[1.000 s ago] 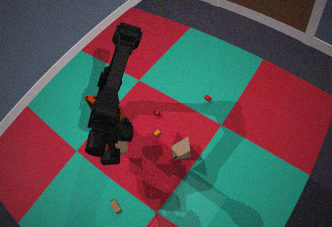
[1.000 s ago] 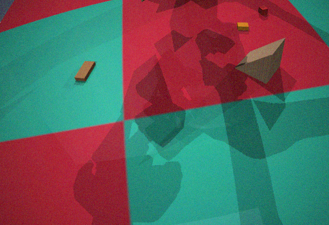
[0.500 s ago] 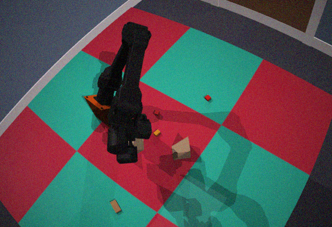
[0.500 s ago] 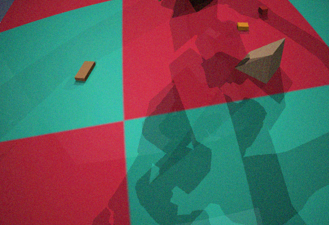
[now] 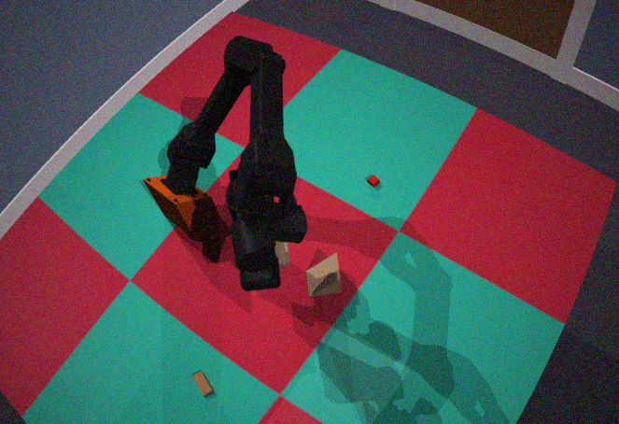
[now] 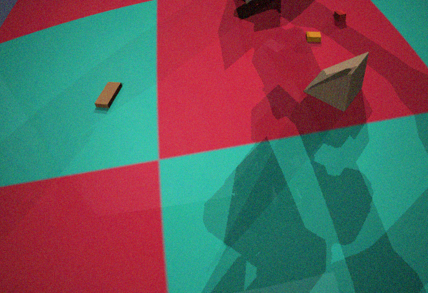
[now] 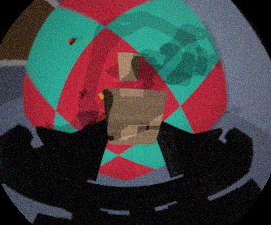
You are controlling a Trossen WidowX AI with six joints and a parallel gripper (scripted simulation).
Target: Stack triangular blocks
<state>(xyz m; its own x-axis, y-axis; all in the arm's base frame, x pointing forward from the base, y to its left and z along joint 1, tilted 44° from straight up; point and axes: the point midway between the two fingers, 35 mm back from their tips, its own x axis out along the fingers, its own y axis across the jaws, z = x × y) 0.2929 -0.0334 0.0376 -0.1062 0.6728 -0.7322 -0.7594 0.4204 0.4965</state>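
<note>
The yellowish piece is 15 cm below my gripper tip, 7 cm to the left of it and 7 cm behind it. Round my gripper tip: flat tan piece 25 cm to the right, 15 cm below, 3 cm ahead.
</note>
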